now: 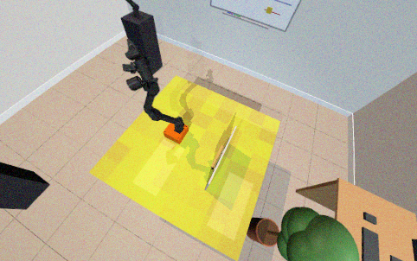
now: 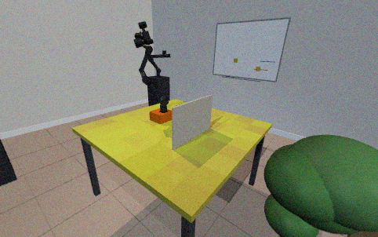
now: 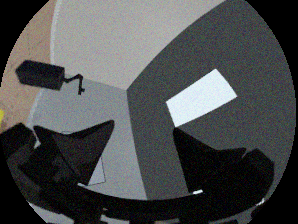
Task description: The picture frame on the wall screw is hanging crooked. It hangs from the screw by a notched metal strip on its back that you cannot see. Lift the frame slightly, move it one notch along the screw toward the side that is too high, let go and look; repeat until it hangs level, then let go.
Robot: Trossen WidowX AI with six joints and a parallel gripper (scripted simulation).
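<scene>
The picture frame is 65 cm below my gripper tip, 63 cm ahead of it and 8 cm to the right of it. Round my gripper tip: wall panel (66 cm below, 64 cm ahead, 7 cm to the right).
</scene>
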